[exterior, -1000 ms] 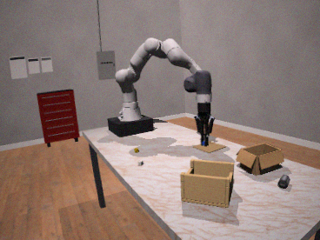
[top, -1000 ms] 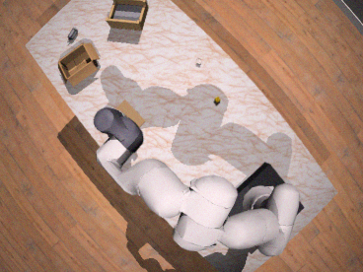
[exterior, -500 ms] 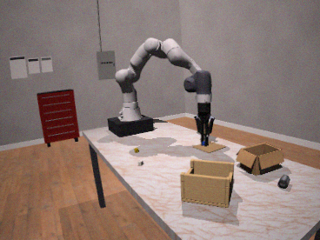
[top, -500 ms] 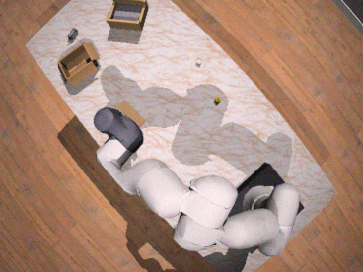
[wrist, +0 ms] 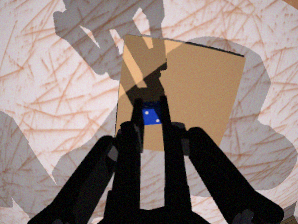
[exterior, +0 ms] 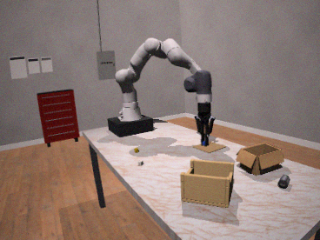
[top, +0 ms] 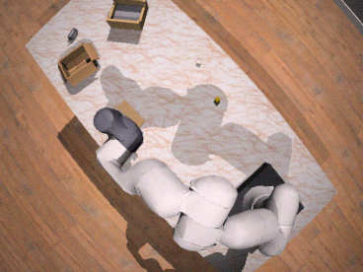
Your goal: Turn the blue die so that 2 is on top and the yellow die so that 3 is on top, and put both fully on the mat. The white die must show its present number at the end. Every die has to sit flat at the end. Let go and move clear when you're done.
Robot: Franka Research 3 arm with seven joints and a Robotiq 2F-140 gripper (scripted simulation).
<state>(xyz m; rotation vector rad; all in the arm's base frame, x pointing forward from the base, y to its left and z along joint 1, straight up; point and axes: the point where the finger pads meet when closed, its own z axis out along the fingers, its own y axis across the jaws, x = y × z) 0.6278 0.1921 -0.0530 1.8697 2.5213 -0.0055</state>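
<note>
Right now the blue die is 2 cm below my hand. Also, from my hand: yellow die 18 cm behind, 36 cm to the right, 3 cm below; then cardboard box 40 cm ahead; then tan mat 3 cm ahead, 1 cm to the left, 4 cm below.
</note>
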